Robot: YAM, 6 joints.
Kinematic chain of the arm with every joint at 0, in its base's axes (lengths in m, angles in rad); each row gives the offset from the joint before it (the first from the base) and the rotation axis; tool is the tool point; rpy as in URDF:
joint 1: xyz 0 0 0.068 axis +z
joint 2: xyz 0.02 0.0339 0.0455 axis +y
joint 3: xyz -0.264 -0.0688 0 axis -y
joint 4: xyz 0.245 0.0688 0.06 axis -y
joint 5: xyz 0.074 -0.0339 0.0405 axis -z
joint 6: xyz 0.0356 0 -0.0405 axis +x
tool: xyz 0 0 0 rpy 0 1.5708 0
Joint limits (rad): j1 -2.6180..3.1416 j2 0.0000..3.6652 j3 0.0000..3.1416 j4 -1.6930..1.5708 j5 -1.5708..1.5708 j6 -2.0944..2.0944
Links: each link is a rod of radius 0.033 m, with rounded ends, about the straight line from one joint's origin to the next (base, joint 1, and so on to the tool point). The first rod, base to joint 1, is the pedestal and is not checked.
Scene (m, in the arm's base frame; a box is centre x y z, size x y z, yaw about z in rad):
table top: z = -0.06
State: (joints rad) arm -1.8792 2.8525 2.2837 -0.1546 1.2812 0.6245
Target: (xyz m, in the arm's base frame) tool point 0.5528 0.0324 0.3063
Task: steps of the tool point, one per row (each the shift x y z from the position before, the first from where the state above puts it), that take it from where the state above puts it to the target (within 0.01 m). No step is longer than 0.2 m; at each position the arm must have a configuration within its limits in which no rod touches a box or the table.
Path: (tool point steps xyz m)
1: 0.1597 -0.0407 0.0364
2: 0.1653 0.0085 0.0367
3: 0.1552 0.0569 0.0368
4: 0.1311 0.0999 0.0367
5: 0.0949 0.1331 0.0364
6: 0.0506 0.1533 0.0361
7: 0.0030 0.1588 0.0356

